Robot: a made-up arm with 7 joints.
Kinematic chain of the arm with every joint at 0, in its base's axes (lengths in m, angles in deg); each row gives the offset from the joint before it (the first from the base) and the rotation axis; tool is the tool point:
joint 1: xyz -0.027 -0.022 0.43 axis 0 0.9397 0.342
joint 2: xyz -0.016 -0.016 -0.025 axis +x
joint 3: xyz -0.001 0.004 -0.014 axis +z
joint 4: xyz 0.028 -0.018 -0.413 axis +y
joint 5: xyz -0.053 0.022 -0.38 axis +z
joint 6: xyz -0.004 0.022 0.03 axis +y
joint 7: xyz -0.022 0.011 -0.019 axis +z
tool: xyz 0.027 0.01 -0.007
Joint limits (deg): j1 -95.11..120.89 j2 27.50..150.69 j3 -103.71..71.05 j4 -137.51..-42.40 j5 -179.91..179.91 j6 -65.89..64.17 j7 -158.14..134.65
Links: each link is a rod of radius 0.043 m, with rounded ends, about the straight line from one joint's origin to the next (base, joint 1, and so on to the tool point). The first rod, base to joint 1, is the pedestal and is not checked.
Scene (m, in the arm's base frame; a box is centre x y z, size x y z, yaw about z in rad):
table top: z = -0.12
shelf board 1: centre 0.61 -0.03 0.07 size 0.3 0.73 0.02 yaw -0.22
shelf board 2: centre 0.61 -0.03 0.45 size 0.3 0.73 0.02 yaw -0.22
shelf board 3: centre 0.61 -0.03 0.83 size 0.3 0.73 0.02 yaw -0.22
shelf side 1: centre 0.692 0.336 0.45 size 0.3 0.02 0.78 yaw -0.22
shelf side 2: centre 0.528 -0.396 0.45 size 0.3 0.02 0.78 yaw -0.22
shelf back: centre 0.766 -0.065 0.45 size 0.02 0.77 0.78 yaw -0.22
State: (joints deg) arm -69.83 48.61 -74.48 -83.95 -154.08 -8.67 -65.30
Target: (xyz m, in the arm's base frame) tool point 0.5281 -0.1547 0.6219
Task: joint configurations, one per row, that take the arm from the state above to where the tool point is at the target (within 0.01 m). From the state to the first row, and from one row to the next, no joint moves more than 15 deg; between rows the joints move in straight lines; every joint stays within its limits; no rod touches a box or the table.
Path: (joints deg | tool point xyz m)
1: -66.87 55.30 -75.74 -97.19 -153.75 -7.83 -65.51 | 0.5471 -0.0586 0.2449
2: -63.90 62.00 -77.00 -110.43 -153.41 -6.99 -65.72 | 0.4742 -0.0406 0.2404
3: -60.94 68.69 -78.27 -123.67 -153.08 -6.14 -65.93 | 0.3947 -0.0242 0.2429
4: -57.97 75.38 -79.53 -136.91 -152.75 -5.30 -66.14 | 0.3105 -0.0099 0.2541
5: -69.43 75.45 -68.74 -137.11 -152.53 -4.84 -67.03 | 0.3443 -0.0460 0.3788
6: -80.89 75.52 -57.95 -137.31 -152.31 -4.39 -67.91 | 0.3305 -0.0770 0.5069
7: -92.36 75.58 -47.16 -137.51 -152.09 -3.93 -68.80 | 0.2725 -0.0976 0.6219
8: -92.58 68.68 -50.65 -123.82 -152.53 -5.08 -68.11 | 0.3598 -0.1174 0.6386
9: -92.80 61.77 -54.14 -110.14 -152.97 -6.23 -67.41 | 0.4464 -0.1365 0.6380
10: -93.03 54.87 -57.62 -96.45 -153.41 -7.38 -66.72 | 0.5281 -0.1547 0.6219

